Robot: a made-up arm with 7 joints.
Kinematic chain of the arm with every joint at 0, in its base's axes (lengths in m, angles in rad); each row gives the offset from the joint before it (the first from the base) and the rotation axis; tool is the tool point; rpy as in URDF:
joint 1: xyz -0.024 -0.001 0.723 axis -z
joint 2: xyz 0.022 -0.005 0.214 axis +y
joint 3: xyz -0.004 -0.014 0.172 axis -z
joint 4: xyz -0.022 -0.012 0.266 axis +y
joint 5: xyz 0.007 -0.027 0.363 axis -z
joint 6: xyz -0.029 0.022 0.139 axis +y
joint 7: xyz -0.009 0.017 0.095 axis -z
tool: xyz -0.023 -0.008 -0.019 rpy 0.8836 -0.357 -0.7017
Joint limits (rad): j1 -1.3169..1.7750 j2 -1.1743..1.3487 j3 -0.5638..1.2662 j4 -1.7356..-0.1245 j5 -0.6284..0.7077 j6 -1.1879..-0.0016 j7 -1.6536..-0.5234
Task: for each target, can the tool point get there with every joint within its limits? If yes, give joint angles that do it. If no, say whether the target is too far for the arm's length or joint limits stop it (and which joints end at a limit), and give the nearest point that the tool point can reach.
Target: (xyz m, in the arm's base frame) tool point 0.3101 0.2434 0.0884
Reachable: no: joint limits stop it (at a limit: joint 1, joint 2, joint 4, joint 7) | nearest point 0.2250 0.4086 0.5356 | short by 0.484 m
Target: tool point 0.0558 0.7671 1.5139
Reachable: yes | joints 1.3534 -0.7176 1.0569 -0.4587 -0.1521 -0.2779 -1.4289
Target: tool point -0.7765 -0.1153 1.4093
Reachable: yes | joints -0.4752 -0.5753 0.6139 -0.7468 0.3644 -0.7385 -1.4186
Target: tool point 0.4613 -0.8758 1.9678
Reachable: no: too far | nearest point 0.3271 -0.6340 1.6763 | short by 0.402 m
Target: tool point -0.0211 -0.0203 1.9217
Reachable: yes | joints -0.9169 0.2982 0.1011 -0.4524 -0.0651 -0.3389 -1.4858
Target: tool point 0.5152 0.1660 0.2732
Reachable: no: joint limits stop it (at a limit: joint 1, joint 2, joint 4, joint 7) | nearest point 0.3696 0.3461 0.6080 | short by 0.407 m
